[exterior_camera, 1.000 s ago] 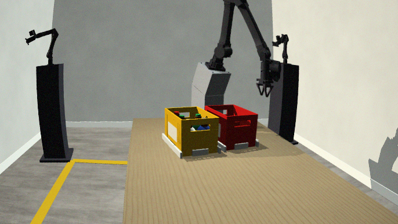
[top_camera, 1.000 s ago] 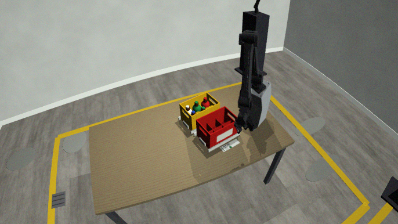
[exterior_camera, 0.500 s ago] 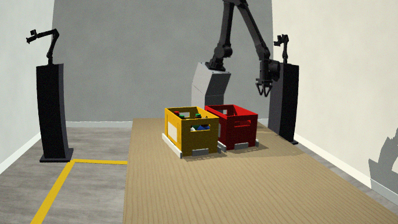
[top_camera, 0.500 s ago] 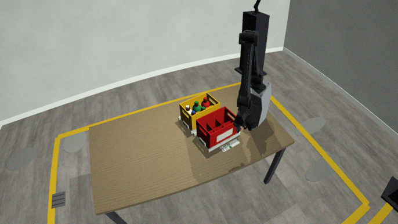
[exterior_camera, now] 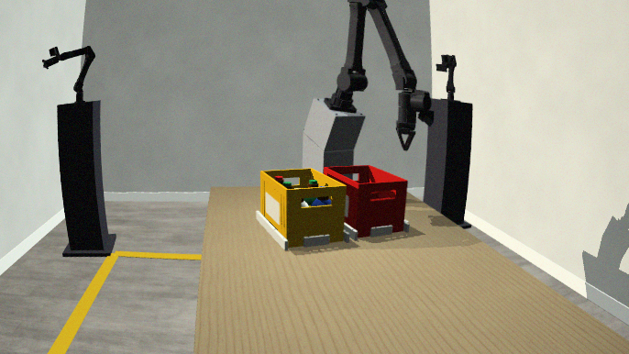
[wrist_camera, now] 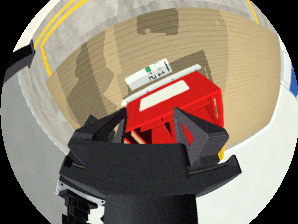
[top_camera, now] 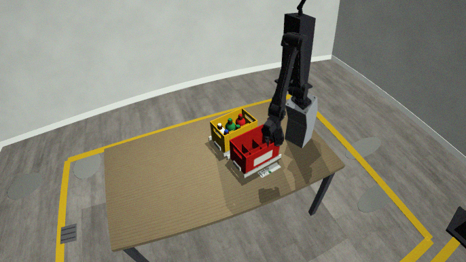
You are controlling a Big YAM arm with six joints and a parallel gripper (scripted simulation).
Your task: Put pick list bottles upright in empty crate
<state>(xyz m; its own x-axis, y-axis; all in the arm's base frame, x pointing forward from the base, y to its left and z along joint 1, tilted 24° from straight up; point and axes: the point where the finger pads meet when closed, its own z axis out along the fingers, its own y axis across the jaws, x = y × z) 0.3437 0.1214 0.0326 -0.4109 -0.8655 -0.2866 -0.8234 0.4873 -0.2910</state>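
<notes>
Now: the white bottle 430 mm to the right of my hand, 180 mm below it and 120 mm ahead of it. The rest, counted from my hand: pick list (260 mm below, 20 mm to the right, 20 mm behind); red crate (180 mm below, 160 mm to the right, 10 mm ahead); blue-capped bottle (350 mm to the right, 180 mm below, 110 mm ahead).
</notes>
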